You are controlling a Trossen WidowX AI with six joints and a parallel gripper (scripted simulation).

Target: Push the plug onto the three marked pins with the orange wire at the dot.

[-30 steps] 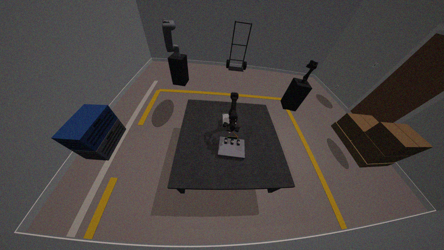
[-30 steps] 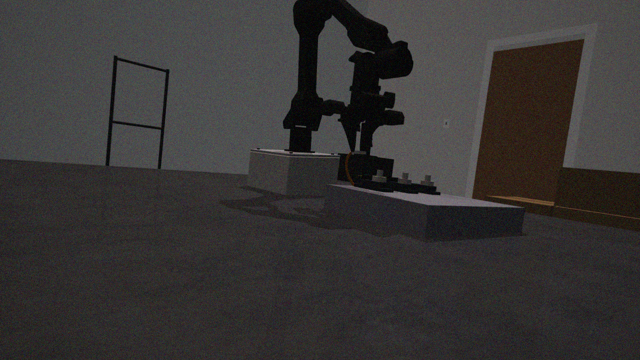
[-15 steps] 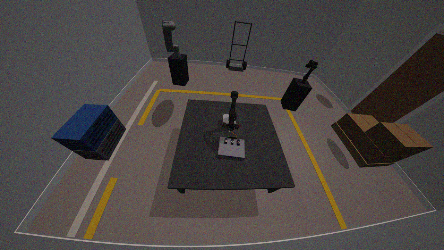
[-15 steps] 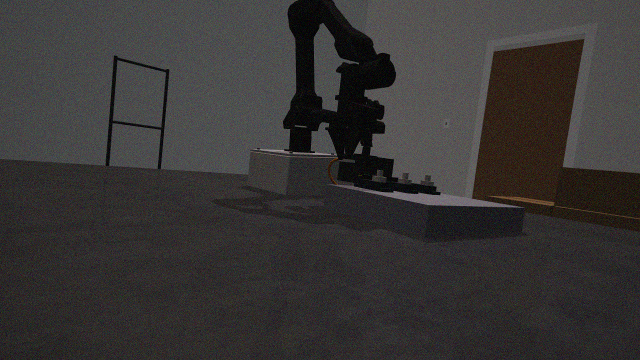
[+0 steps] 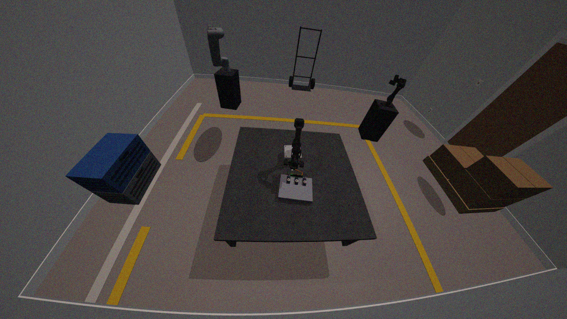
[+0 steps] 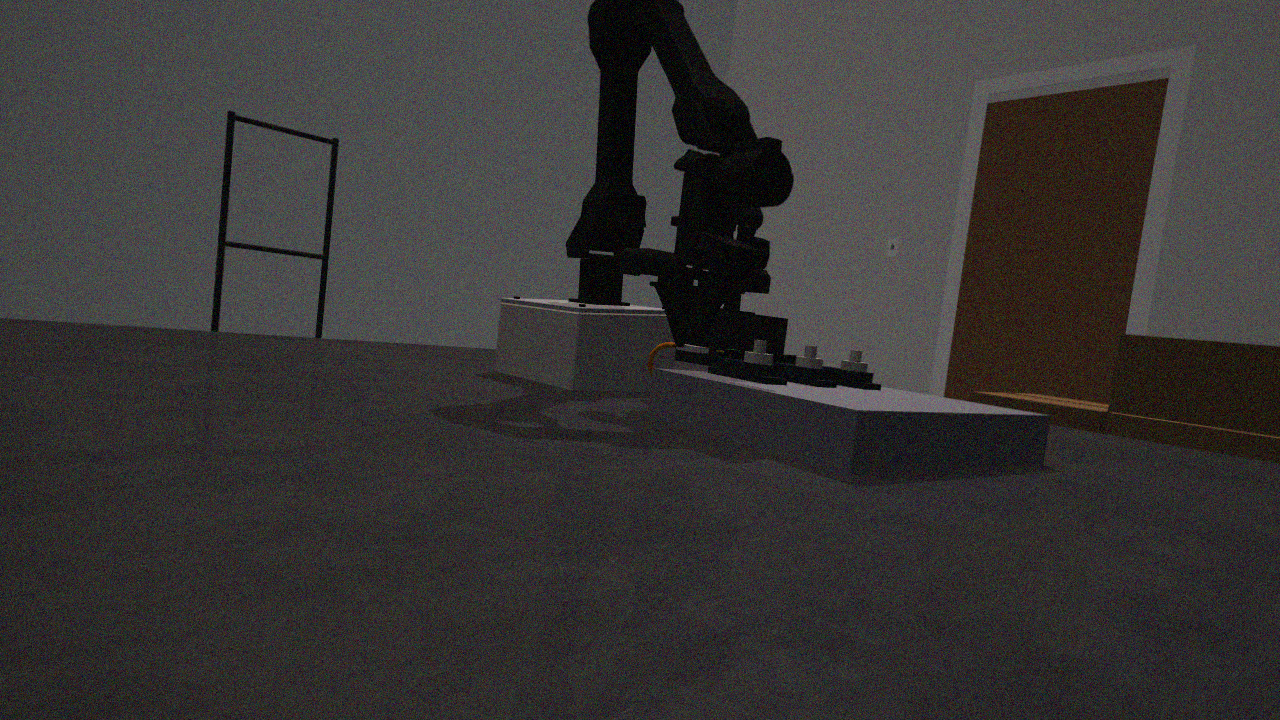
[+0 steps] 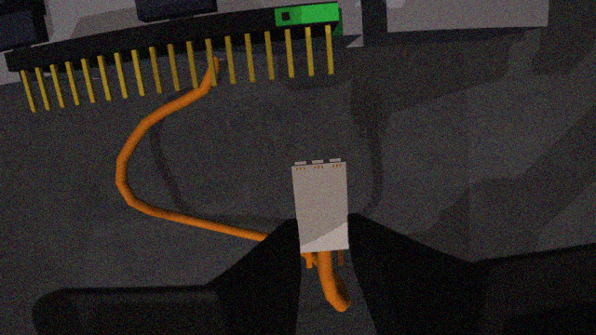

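The green band lies 70 mm ahead of my gripper tip and 10 mm above it. Round my gripper tip: grey base plate 230 mm ahead, 60 mm to the left, 40 mm below.
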